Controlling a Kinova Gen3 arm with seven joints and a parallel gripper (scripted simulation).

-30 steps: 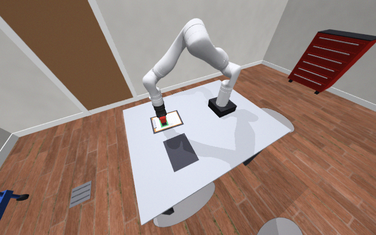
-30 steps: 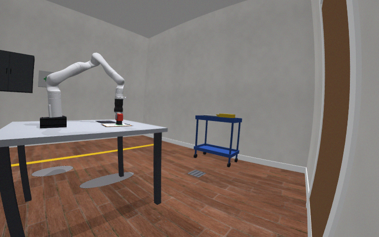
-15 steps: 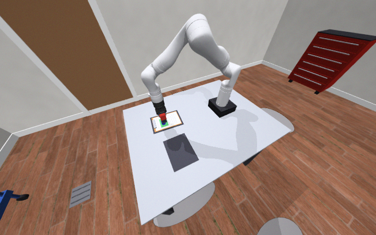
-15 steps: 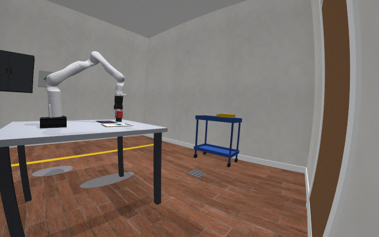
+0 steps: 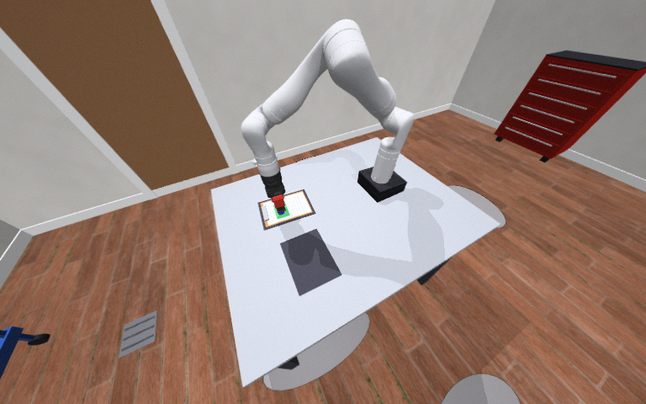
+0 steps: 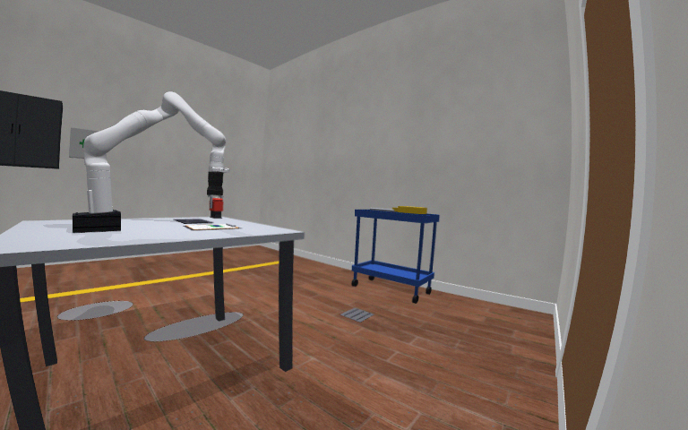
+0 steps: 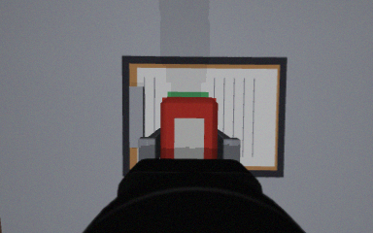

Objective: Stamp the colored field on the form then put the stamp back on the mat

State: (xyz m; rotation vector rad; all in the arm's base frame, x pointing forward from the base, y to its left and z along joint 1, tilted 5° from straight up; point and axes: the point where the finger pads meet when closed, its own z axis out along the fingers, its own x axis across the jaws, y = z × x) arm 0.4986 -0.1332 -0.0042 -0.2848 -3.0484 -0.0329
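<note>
The dark mat is 1 cm ahead of my hand, 28 cm to the left of it and 11 cm below it. The rest, counted from my hand: red stamp: 2 cm below; form: 2 cm behind, 1 cm to the right, 11 cm below.
</note>
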